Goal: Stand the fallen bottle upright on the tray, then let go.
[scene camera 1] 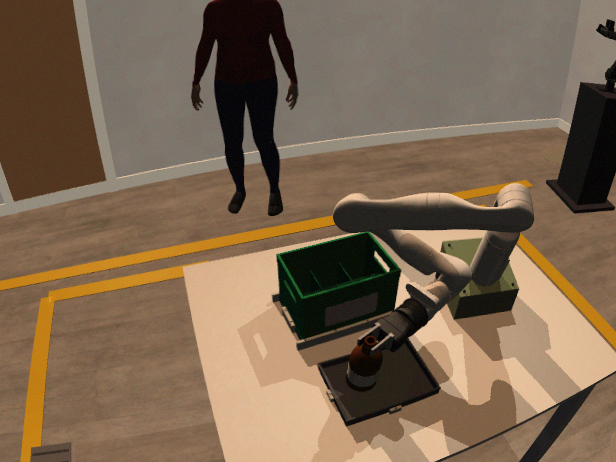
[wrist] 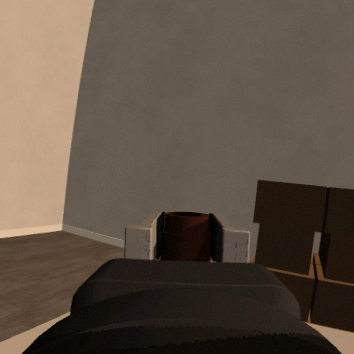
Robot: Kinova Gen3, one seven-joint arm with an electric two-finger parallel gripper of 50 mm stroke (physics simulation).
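Places are measured from the arm's base along level axes (x up, y ahead, z left), in centimetres.
Where they show: gripper, between the fingertips: [scene camera 1: 364, 347] [wrist: 185, 228]; arm's base, origin of its link: [scene camera 1: 483, 273].
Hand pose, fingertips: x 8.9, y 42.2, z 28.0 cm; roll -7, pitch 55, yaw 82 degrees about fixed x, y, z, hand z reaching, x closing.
Things, the pixels of their top centre, and the offset from my fingertips. "spot": a spot on its surface instead. Level surfaces: height alone.
- brown bottle, centre of its top: [wrist: 196, 213] [scene camera 1: 368, 338] dx +1.3, dy -1.1, dz -1.3 cm
- black tray, a spot on its surface: [scene camera 1: 414, 395] spot: dx -19.2, dy -13.8, dz +2.3 cm
- brown neck, centre of its top: [wrist: 188, 228] dx +0.3, dy -1.3, dz -1.0 cm
- green crate, centre of its top: [scene camera 1: 338, 262] dx -2.1, dy +0.4, dz -31.4 cm
- pale table, height of its surface: dx -19.6 cm
A brown bottle [scene camera 1: 365, 361] with a pale label band is upright, over the left part of the black tray [scene camera 1: 414, 395] in the scene view. Its base appears to be at the tray's floor, but I cannot tell whether it touches. My gripper [scene camera 1: 375, 341] [wrist: 185, 228] is shut on the bottle's neck, reaching in at a slant from the upper right. In the wrist view the brown neck [wrist: 187, 242] stands between the two finger pads, with its round mouth at the top.
A green crate [scene camera 1: 310, 312] with dividers stands behind the tray on the pale table [scene camera 1: 215, 340]. The arm's green base block [scene camera 1: 482, 305] is at the right rear. A person [scene camera 1: 246, 90] stands beyond the table. Dark boxes [wrist: 290, 225] show at the right in the wrist view.
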